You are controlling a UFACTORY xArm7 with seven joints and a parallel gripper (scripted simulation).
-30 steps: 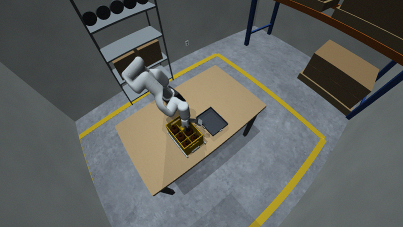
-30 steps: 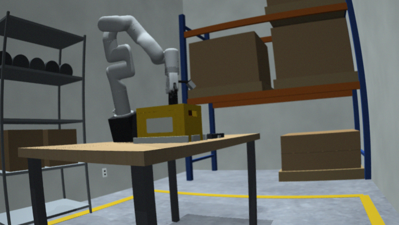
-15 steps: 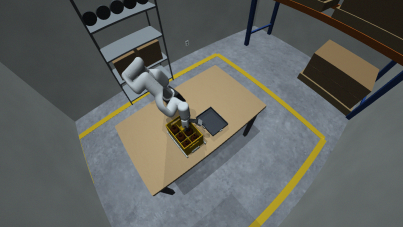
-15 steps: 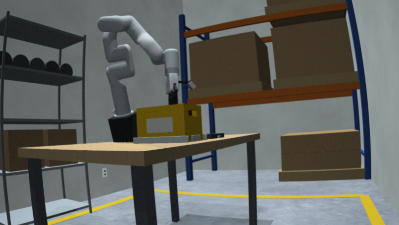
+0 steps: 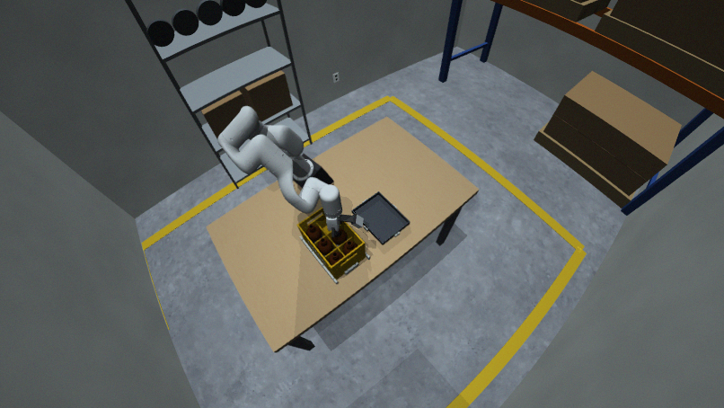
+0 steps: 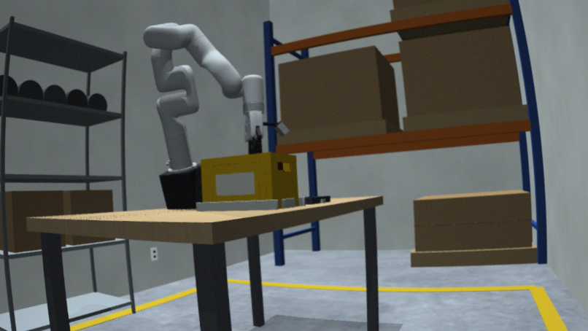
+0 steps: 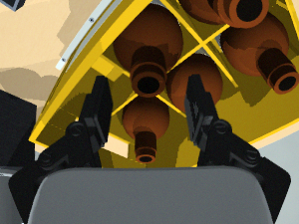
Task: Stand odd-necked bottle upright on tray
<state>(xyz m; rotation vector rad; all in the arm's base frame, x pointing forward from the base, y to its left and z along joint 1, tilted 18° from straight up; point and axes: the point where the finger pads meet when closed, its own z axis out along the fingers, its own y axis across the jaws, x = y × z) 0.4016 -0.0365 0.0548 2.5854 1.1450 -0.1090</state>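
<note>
Right now my hand is 40 mm to the left of the crate and 100 mm above it. The rest, counted from my hand: tray (250 mm to the left, 170 mm below); bottle (90 mm ahead, 100 mm below).
</note>
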